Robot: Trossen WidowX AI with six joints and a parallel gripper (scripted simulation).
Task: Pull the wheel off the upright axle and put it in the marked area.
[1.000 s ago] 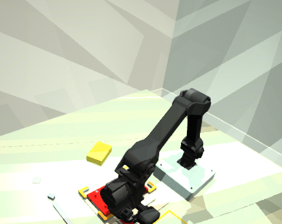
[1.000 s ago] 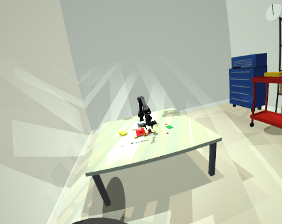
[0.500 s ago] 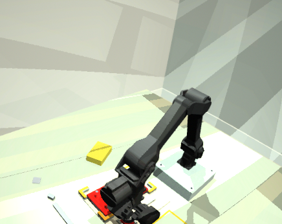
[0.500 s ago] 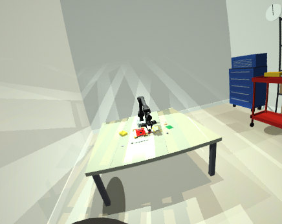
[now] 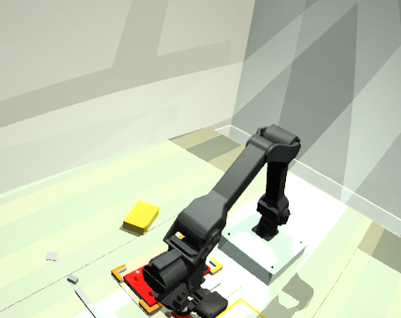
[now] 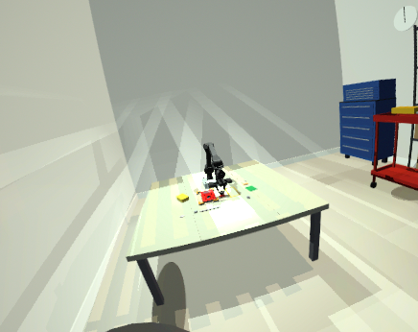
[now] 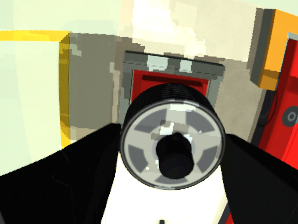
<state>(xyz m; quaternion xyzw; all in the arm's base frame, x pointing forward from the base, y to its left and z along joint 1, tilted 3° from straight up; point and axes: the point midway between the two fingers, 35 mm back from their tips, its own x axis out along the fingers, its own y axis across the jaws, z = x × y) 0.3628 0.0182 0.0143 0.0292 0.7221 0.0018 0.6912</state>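
Now: gripper tip right at the black tyre. From my gripper tip the other things lie so: grey bar (15 cm ahead, 13 cm to the right, 4 cm below); then yellow block (32 cm to the right, 15 cm behind, 3 cm below).
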